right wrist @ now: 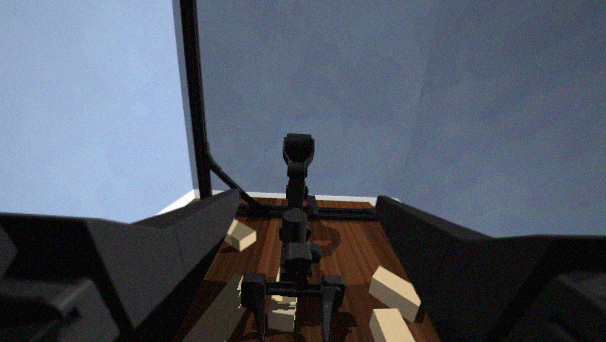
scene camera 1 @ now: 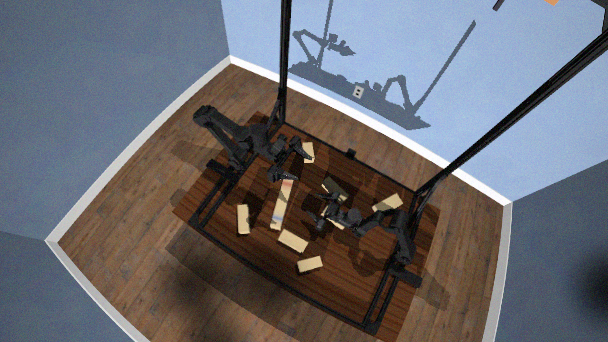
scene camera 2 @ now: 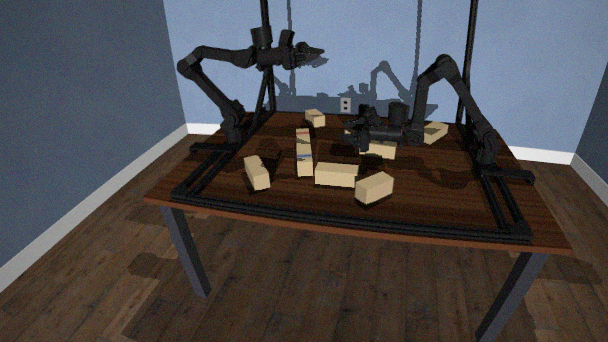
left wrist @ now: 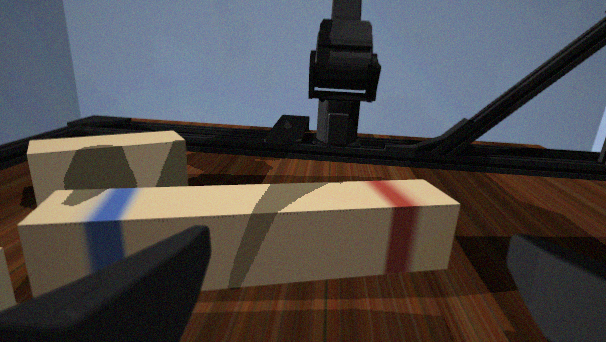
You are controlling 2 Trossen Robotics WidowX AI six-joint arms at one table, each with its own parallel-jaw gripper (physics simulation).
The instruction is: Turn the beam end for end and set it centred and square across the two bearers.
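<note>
The beam, long and pale with a red band near one end and a blue band near the other, lies flat on the table; its red end is towards the back in scene camera 2. My left gripper is open and empty, low over the table, beside the beam and apart from it. My right gripper is open and empty, high above the table. Several plain pale blocks lie about; I cannot tell which two are the bearers. Two middle blocks are partly hidden by the left gripper.
Other plain blocks are a left one, two front ones, a back one and a right one. A black frame rail runs along the table's front edge, with posts at the back.
</note>
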